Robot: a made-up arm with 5 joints.
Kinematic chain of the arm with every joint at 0, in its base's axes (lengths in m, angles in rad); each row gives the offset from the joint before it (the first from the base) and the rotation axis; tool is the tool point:
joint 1: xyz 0 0 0.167 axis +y
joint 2: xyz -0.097 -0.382 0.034 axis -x
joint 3: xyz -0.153 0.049 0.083 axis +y
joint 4: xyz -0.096 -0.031 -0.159 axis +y
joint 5: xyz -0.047 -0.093 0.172 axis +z
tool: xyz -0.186 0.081 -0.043
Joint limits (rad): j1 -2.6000..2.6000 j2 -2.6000..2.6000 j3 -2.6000..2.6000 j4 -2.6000..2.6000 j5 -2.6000..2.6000
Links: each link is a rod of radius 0.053 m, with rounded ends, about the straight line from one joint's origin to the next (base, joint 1, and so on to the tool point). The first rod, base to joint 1, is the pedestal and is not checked.
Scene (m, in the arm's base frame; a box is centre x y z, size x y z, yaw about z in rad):
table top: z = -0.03
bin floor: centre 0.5 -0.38 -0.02 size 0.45 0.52 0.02 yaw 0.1
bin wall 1: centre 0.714 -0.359 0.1 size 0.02 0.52 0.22 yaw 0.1
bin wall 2: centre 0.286 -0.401 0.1 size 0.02 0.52 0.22 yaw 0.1
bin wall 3: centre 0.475 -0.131 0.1 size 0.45 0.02 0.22 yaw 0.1
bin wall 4: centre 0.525 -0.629 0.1 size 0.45 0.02 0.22 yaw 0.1
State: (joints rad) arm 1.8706 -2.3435 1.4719 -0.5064 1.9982
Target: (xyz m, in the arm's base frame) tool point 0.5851 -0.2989 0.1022
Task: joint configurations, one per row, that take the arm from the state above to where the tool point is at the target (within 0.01 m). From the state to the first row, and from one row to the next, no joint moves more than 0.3 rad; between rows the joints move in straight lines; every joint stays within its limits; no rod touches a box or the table.
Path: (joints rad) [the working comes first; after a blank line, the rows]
Joints at the target: 2.1558 0.5006 1.9004 -0.4504 0.8543
Straight joint move there: touches bin wall 2, bin wall 4.

1: 1.8640 -2.0586 1.4977 -0.5069 1.8836
2: 1.8574 -1.7737 1.5234 -0.5074 1.7689
3: 1.8508 -1.4888 1.5492 -0.5078 1.6543
4: 1.8442 -1.2039 1.5750 -0.5083 1.5397
5: 1.8376 -0.9191 1.6007 -0.5088 1.4251
6: 1.8311 -0.6342 1.6265 -0.5093 1.3104
7: 1.8245 -0.3493 1.6523 -0.5097 1.1958
8: 1.8179 -0.0644 1.6781 -0.5102 1.0812
9: 1.8113 0.2205 1.7038 -0.5107 0.9665
10: 1.8047 0.5054 1.7296 -0.5112 0.8519
11: 1.9802 0.5030 1.8150 -0.4808 0.8531
12: 2.1558 0.5006 1.9004 -0.4504 0.8543

